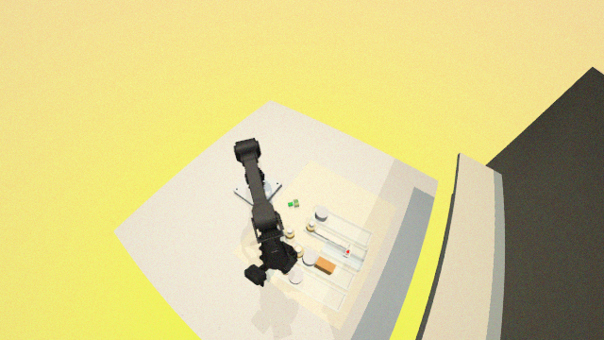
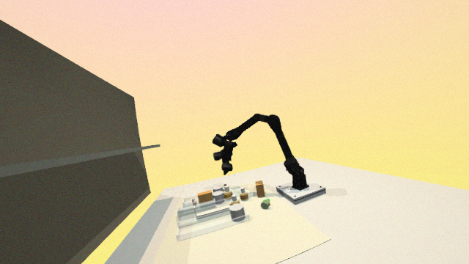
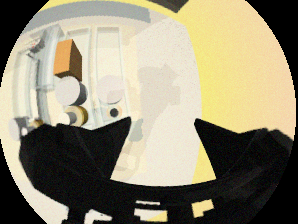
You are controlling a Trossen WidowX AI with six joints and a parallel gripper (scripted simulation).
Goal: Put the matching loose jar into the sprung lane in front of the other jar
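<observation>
Right now the brown box is 13 cm behind my gripper tip, 22 cm to the left of it and 10 cm below it. The rest, counted from my gripper tip: red mark (22 cm ahead, 23 cm to the left, 6 cm below); clear sprung lane (19 cm ahead, 24 cm to the left, 11 cm below).
</observation>
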